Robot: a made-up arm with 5 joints.
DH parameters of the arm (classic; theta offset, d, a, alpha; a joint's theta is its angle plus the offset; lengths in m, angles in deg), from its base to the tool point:
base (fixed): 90 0.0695 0 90
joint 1: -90 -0.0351 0.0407 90
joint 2: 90 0.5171 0.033 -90
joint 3: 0 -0.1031 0.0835 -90
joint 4: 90 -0.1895 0.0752 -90
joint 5: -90 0.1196 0.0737 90
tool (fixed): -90 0.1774 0 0
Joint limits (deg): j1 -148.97..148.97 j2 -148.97..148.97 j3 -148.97..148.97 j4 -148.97..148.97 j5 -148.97..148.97
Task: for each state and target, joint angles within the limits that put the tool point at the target. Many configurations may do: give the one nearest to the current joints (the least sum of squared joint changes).
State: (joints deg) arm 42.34 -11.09 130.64 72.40 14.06
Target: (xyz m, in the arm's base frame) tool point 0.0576 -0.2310 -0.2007
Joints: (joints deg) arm 46.92 -14.73 114.66 65.60 0.80
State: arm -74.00 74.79 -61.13 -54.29 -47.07
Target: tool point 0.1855 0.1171 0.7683
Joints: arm -116.83 101.03 -48.20 -69.73 -53.00
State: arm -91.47 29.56 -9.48 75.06 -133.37
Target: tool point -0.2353 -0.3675 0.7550
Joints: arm -77.09 29.88 -31.14 72.81 -146.56
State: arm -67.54 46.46 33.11 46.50 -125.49
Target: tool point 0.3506 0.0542 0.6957
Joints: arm -84.43 34.37 84.33 41.24 -115.97
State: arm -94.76 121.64 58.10 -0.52 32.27
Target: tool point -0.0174 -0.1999 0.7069
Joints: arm -69.06 114.51 39.85 -23.37 -6.61
